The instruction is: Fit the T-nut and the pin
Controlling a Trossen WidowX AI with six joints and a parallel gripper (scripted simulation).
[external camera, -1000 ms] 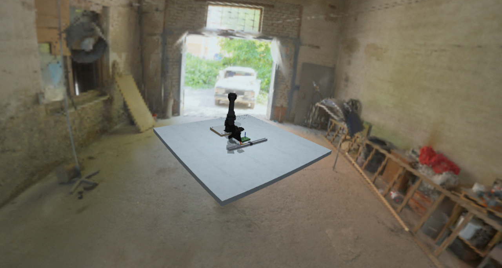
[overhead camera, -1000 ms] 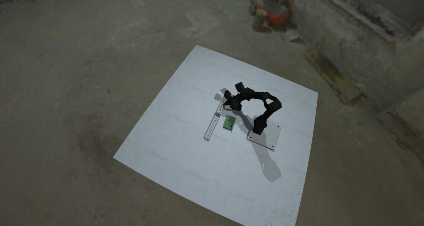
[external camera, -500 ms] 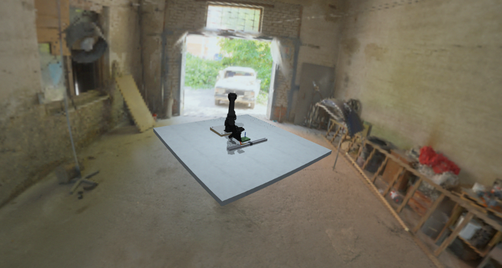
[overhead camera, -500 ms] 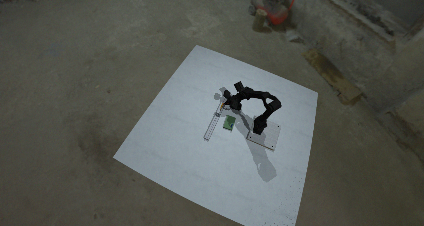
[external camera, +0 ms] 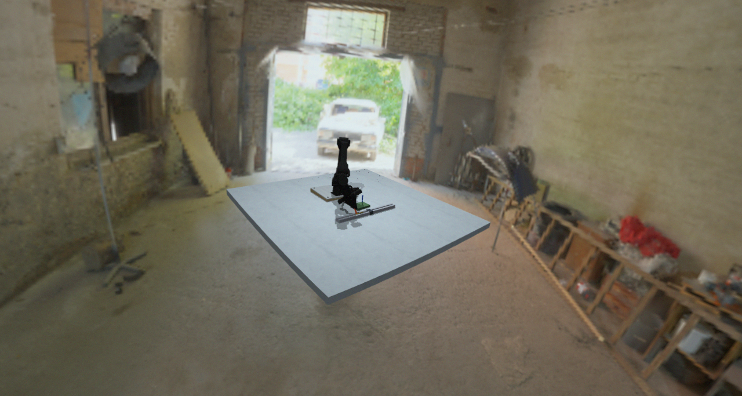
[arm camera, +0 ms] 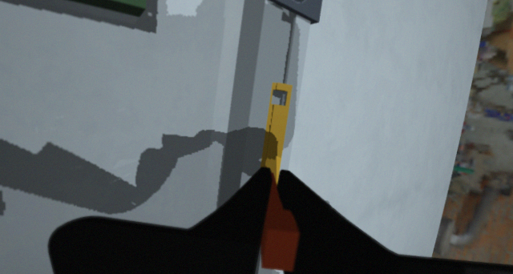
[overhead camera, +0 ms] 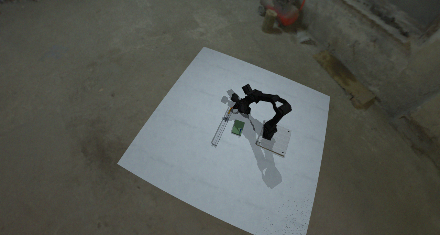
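My gripper tip is 2 cm to the right of the brass T-nut. Also, from my gripper tip: aluminum rail: 2 cm ahead, 9 cm to the left, 3 cm below; green tray: 10 cm behind, 14 cm to the left, 4 cm below; blue pin: 11 cm behind, 15 cm to the left, 2 cm below.
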